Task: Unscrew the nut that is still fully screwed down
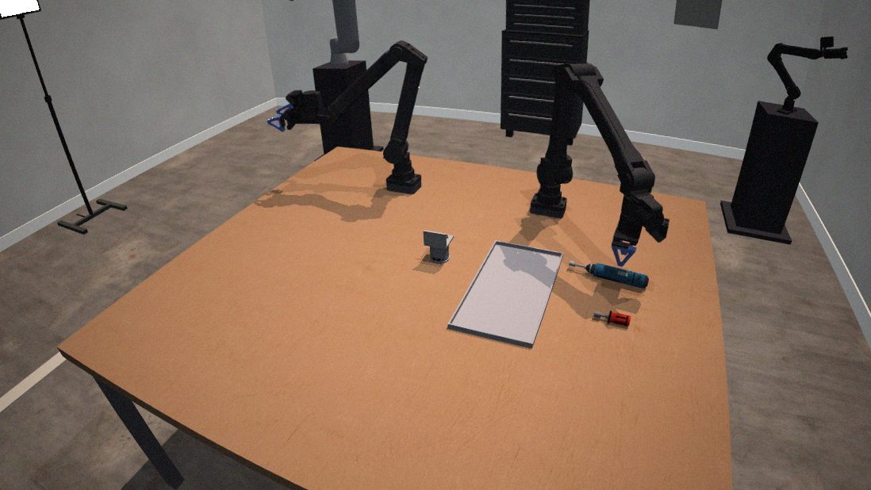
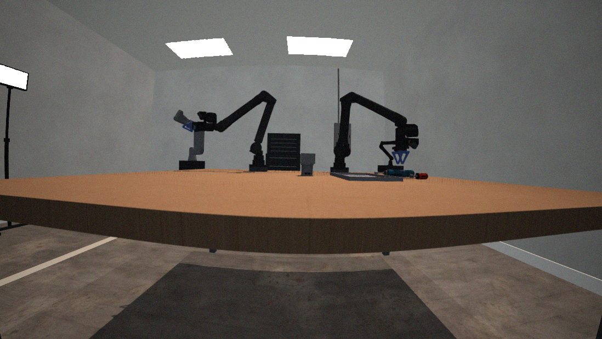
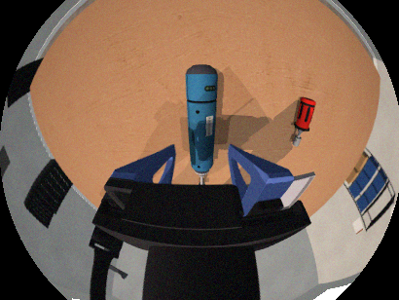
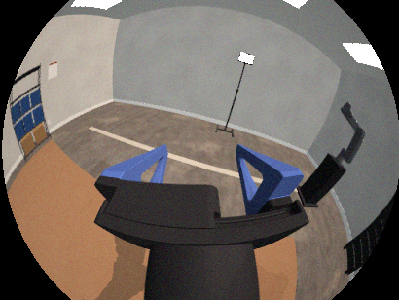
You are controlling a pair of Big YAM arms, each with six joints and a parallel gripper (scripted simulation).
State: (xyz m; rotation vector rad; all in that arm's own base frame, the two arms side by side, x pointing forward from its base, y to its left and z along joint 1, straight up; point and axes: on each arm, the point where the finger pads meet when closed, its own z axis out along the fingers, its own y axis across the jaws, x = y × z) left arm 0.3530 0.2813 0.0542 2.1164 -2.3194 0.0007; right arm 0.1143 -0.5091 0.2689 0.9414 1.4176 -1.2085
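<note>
The grey bracket lies 300 mm ahead of my right hand, 830 mm to the left of it and 230 mm below it. Also, from my right hand: flat grey tray 380 mm ahead, 1080 mm to the left, 300 mm below; then joint module 300 mm ahead, 830 mm to the left, 270 mm below; then red-handled tool 430 mm ahead, 1360 mm to the left, 290 mm below.
</note>
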